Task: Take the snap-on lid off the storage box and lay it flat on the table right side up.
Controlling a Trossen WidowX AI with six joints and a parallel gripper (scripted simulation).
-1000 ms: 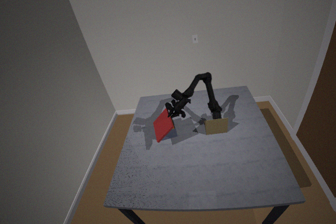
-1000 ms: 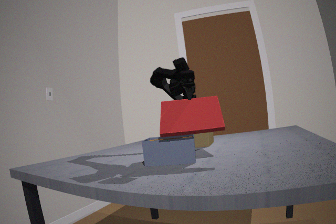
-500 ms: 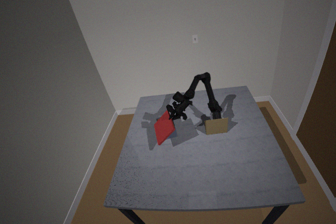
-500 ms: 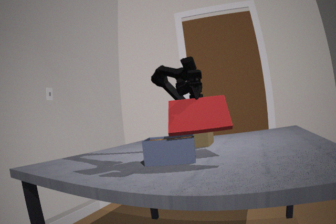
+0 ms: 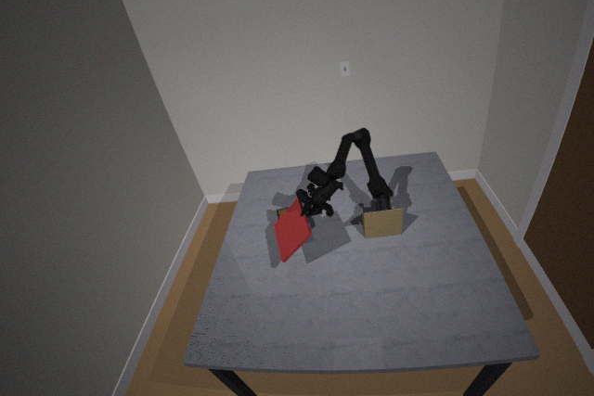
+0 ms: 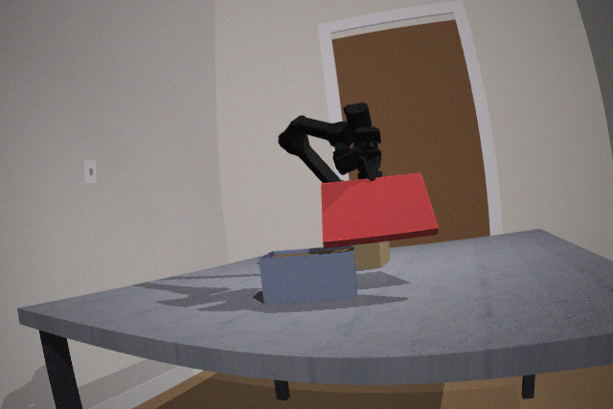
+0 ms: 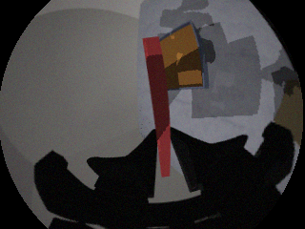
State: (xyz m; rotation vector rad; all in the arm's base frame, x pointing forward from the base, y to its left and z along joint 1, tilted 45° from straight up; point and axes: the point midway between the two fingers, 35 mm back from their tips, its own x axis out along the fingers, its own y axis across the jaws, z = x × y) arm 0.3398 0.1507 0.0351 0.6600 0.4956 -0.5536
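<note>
Right now my gripper tip is 60 mm short of the red lid, 50 mm above it and 20 mm to the right of it. Round my gripper tip: storage box: 180 mm below, 140 mm to the right, 80 mm ahead.
</note>
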